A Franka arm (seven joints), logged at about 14 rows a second.
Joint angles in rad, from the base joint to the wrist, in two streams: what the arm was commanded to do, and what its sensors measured. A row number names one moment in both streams.
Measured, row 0:
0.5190, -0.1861, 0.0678, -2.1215, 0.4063, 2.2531, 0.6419
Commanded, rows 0 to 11:
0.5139, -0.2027, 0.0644, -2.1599, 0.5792, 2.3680, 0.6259
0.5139, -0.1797, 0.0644, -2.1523, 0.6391, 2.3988, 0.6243
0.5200, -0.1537, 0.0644, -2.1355, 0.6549, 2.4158, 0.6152
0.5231, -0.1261, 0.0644, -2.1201, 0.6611, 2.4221, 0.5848
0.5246, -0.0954, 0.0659, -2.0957, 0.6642, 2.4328, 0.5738
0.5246, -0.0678, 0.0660, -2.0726, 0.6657, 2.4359, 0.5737
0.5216, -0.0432, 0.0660, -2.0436, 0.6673, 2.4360, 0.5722
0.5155, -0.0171, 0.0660, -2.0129, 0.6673, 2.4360, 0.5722
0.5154, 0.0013, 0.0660, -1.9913, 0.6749, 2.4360, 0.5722
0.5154, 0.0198, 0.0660, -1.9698, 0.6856, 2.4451, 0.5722
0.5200, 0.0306, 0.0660, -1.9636, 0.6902, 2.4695, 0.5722
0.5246, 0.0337, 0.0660, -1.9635, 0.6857, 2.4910, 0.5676
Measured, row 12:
0.5195, 0.0055, 0.0662, -1.9986, 0.6584, 2.4668, 0.5930
